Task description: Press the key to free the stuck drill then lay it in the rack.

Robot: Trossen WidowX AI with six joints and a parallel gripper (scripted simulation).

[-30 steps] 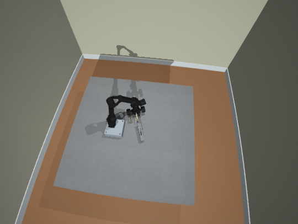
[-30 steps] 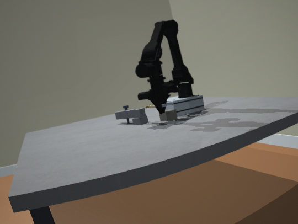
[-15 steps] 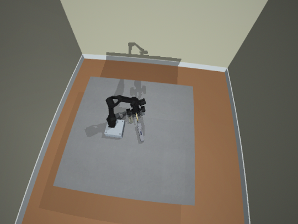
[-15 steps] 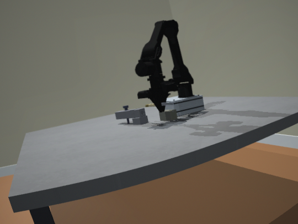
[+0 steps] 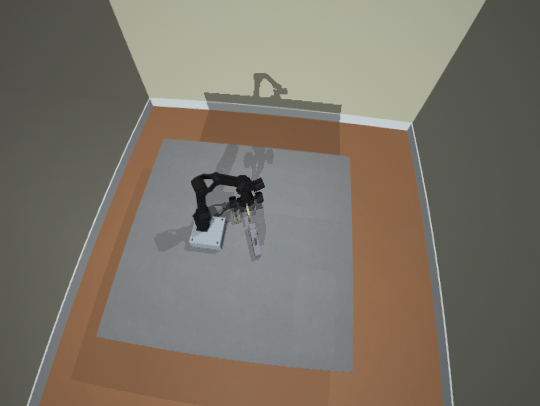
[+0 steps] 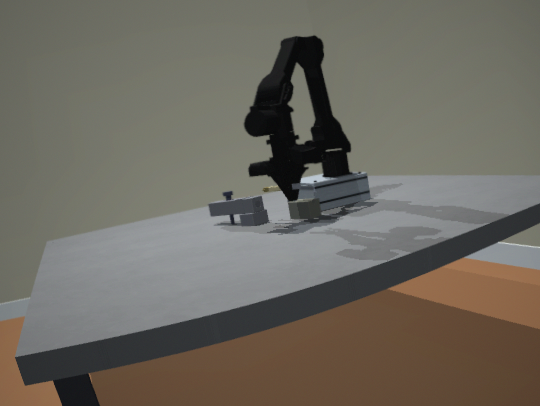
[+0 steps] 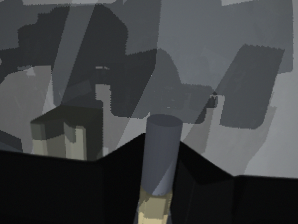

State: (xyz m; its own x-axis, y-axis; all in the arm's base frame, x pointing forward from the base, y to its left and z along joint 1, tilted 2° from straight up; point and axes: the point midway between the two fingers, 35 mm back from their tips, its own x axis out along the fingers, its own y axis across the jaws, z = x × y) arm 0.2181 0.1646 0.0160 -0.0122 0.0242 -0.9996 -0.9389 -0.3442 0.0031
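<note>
Right now my gripper tip is 5 cm past the rack, 6 cm to the left of it and 3 cm above it. The rest, counted from my gripper tip: drill 1 cm ahead, 4 cm to the right, 3 cm above; dark blue key 8 cm ahead, 21 cm to the right.
</note>
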